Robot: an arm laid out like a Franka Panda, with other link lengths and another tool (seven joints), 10 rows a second.
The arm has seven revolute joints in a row. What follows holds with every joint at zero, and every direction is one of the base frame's. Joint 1 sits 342.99 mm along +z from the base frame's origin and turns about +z. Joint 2 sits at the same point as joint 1 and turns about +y. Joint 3 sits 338.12 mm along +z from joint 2 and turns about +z. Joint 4 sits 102.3 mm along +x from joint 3 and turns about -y. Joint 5 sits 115.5 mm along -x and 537.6 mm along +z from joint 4 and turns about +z. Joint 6 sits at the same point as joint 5 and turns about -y. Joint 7 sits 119.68 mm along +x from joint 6 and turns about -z. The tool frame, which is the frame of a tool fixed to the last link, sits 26 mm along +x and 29 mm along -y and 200 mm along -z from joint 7; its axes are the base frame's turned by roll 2.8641, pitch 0 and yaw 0.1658 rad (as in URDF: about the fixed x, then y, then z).
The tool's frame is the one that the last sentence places.
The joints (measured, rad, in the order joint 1, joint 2, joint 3, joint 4, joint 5, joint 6, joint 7), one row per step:
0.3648 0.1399 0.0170 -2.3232 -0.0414 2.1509 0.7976
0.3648 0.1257 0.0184 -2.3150 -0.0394 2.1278 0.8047
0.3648 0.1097 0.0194 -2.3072 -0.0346 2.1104 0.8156
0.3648 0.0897 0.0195 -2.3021 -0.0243 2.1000 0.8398
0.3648 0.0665 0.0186 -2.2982 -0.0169 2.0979 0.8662
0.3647 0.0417 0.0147 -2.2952 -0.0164 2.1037 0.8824
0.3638 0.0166 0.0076 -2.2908 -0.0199 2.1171 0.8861
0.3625 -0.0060 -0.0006 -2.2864 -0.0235 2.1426 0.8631
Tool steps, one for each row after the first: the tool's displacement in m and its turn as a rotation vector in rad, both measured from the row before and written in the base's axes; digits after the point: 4 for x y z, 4 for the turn. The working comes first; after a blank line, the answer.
Tool pose at each row, in the base's axes (x y z in m, rotation vector in rad; the steps are taken from these numbers as rounded here):
0.5978 0.1941 0.0922 2.6516 -0.2495 -0.3946
0.5999 0.1959 0.1039 2.6497 -0.2598 -0.3963
0.6029 0.1982 0.1170 2.6527 -0.2795 -0.3924
0.6058 0.2006 0.1317 2.6598 -0.3248 -0.3844
0.6104 0.2027 0.1485 2.6710 -0.3742 -0.3636
0.6175 0.2029 0.1666 2.6863 -0.4105 -0.3283
0.6279 0.2009 0.1865 2.7079 -0.4343 -0.2793
0.6411 0.1988 0.2059 2.7411 -0.4256 -0.2155

0.0021 0.0018 0.0117 -0.0018 -0.0002 -0.0075
0.0030 0.0023 0.0131 0.0018 -0.0066 -0.0134
0.0029 0.0024 0.0147 0.0049 -0.0144 -0.0309
0.0046 0.0021 0.0168 0.0071 -0.0246 -0.0316
0.0071 0.0002 0.0181 0.0086 -0.0329 -0.0200
0.0104 -0.0020 0.0199 0.0123 -0.0413 -0.0090
0.0132 -0.0021 0.0194 0.0199 -0.0482 0.0160

